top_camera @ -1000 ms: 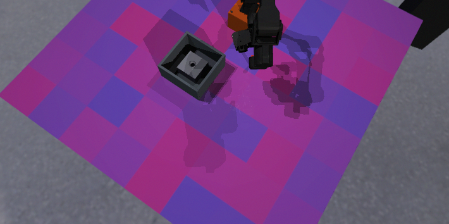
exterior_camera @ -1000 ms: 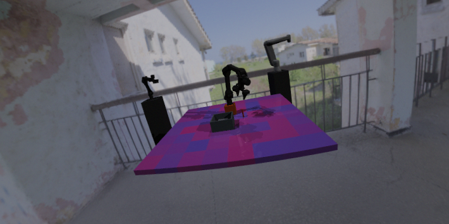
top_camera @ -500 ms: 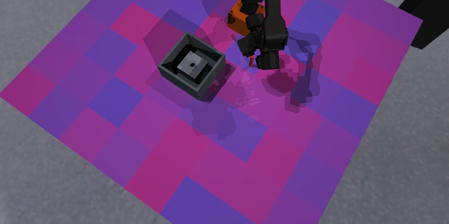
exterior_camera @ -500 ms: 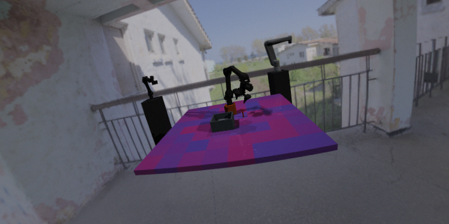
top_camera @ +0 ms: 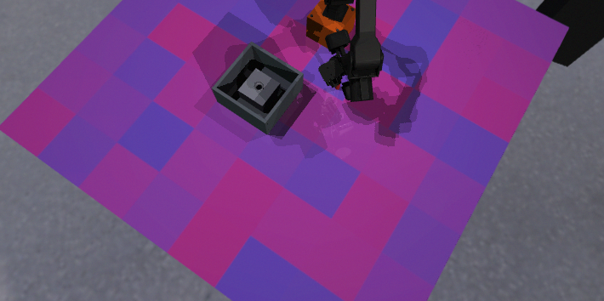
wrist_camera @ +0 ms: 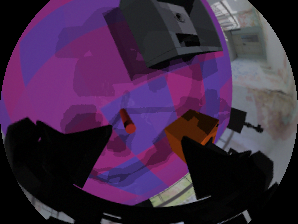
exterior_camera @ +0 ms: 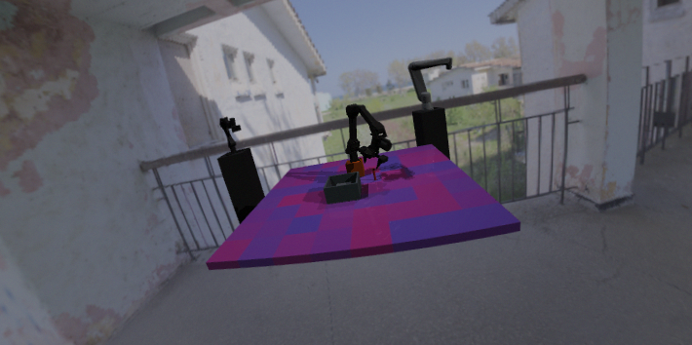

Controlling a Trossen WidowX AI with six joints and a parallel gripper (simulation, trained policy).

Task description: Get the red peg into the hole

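My gripper tip is 1 cm short of the red peg, 1 cm to the right of it and 6 cm above it. Round my gripper tip: grey plate (13 cm ahead, 20 cm to the right, 5 cm below); dark grey box (13 cm ahead, 20 cm to the right, 7 cm below).
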